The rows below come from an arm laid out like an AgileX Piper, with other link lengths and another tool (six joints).
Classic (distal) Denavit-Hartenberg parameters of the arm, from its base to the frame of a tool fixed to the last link. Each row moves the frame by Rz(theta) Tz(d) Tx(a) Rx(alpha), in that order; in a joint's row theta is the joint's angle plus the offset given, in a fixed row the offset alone. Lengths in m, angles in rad.
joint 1: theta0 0, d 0.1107, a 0, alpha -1.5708
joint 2: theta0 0.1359, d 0, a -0.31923, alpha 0
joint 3: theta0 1.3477, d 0, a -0.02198, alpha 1.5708
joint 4: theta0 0, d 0.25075, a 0, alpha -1.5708
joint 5: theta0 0, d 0, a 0, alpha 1.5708
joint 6: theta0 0.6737, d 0.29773, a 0, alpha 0.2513
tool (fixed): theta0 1.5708, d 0, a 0, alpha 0
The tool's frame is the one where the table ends.
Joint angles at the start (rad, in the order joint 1, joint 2, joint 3, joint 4, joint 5, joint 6):
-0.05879 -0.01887 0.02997 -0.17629 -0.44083 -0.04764
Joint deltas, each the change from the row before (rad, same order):
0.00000 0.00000 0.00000 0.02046 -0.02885 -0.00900
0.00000 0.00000 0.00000 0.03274 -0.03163 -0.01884
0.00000 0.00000 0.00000 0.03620 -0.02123 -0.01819
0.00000 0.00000 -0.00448 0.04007 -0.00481 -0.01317
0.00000 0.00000 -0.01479 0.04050 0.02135 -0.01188
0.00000 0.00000 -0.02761 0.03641 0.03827 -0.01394
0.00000 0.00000 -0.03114 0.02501 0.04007 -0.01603
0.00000 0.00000 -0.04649 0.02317 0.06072 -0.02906
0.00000 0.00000 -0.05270 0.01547 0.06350 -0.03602
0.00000 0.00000 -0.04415 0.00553 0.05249 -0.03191
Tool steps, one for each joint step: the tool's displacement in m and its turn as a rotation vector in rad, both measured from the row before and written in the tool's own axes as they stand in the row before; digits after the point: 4 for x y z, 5 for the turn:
0.0027 0.0086 -0.0008 -0.02546 0.00949 0.01622
0.0015 0.0103 -0.0006 -0.03108 0.00551 0.01843
-0.0009 0.0082 0.0001 -0.02331 -0.00295 0.01979
-0.0030 0.0065 0.0012 -0.01293 -0.01205 0.02537
-0.0040 0.0044 0.0026 0.00065 -0.02072 0.02372
-0.0018 0.0053 0.0032 0.00493 -0.01984 0.01772
0.0008 0.0053 0.0026 0.00449 -0.01284 0.00616
0.0033 0.0065 0.0029 0.00760 -0.01233 -0.00866
0.0059 0.0080 0.0019 0.00414 -0.00578 -0.02164
0.0057 0.0066 0.0007 0.00222 -0.00134 -0.02682

